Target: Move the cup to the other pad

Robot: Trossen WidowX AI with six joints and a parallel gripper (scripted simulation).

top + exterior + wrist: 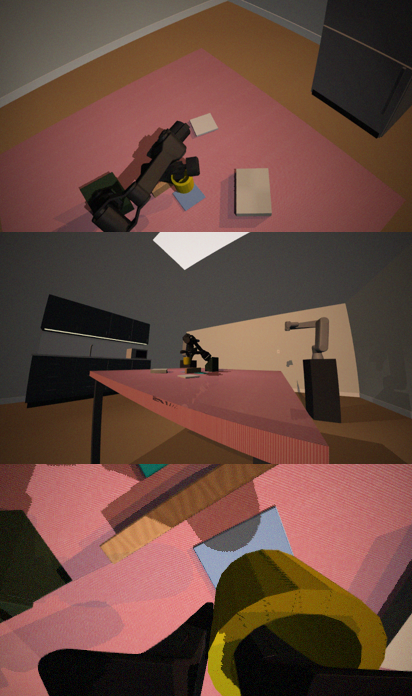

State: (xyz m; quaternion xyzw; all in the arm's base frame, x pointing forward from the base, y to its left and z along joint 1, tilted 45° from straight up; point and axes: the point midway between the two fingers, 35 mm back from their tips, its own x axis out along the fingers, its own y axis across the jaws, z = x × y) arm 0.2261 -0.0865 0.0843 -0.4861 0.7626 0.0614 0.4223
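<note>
Now: the wooden bar 9 cm below my gripper tip, 6 cm to the left of it and 3 cm ahead of it. Also, from my gripper tip: grey-blue pad (11 cm below, 2 cm to the right, 2 cm ahead); then green marble (3 cm to the right, 2 cm below, 2 cm ahead); then yellow cup (2 cm to the right, 2 cm ahead).
</note>
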